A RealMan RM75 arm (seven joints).
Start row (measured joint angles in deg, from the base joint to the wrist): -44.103, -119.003, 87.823, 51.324, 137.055, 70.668, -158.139
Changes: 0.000, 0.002, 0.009, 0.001, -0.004, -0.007, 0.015; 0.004, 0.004, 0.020, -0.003, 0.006, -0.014, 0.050; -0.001, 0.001, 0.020, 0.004, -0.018, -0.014, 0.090; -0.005, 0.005, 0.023, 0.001, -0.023, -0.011, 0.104; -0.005, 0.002, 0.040, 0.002, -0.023, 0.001, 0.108; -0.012, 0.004, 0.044, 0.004, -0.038, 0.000, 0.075; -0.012, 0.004, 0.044, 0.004, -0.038, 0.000, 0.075; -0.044, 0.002, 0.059, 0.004, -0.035, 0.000, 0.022; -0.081, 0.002, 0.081, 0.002, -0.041, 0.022, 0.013; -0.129, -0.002, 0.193, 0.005, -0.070, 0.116, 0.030; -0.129, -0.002, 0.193, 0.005, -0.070, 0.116, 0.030; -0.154, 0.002, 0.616, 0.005, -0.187, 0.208, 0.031; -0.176, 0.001, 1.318, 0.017, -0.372, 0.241, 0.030; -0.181, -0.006, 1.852, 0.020, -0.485, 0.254, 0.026; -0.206, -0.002, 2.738, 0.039, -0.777, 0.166, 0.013; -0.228, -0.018, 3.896, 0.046, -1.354, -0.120, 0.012; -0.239, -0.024, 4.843, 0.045, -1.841, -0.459, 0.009; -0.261, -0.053, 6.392, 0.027, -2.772, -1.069, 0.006; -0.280, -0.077, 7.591, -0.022, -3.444, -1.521, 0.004; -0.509, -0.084, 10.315, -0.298, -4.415, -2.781, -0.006
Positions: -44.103, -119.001, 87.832, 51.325, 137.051, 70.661, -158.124; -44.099, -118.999, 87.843, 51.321, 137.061, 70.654, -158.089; -44.104, -119.002, 87.843, 51.328, 137.037, 70.654, -158.049; -44.108, -118.998, 87.846, 51.325, 137.032, 70.657, -158.035; -44.108, -119.001, 87.863, 51.326, 137.032, 70.669, -158.031; -44.115, -118.999, 87.867, 51.328, 137.017, 70.668, -158.064; -44.115, -118.999, 87.867, 51.328, 137.017, 70.668, -158.064; -44.147, -119.001, 87.882, 51.328, 137.020, 70.668, -158.117; -44.184, -119.001, 87.904, 51.326, 137.014, 70.690, -158.126; -44.232, -119.005, 88.016, 51.329, 136.985, 70.784, -158.109; -44.232, -119.005, 88.016, 51.329, 136.985, 70.784, -158.109; -44.257, -119.001, 88.439, 51.329, 136.868, 70.876, -158.108; -44.279, -119.002, 89.141, 51.341, 136.683, 70.909, -158.109; -44.284, -119.009, 89.675, 51.344, 136.570, 70.922, -158.113; -44.309, -119.005, 90.561, 51.363, 136.278, 70.834, -158.126; -44.331, -119.021, 91.719, 51.370, 135.701, 70.548, -158.127; -44.342, -119.027, 92.666, 51.369, 135.214, 70.209, -158.130; -44.364, -119.056, 94.215, 51.351, 134.283, 69.599, -158.133; -44.383, -119.080, 95.414, 51.302, 133.611, 69.147, -158.135; -44.612, -119.087, 98.138, 51.026, 132.640, 67.887, -158.145
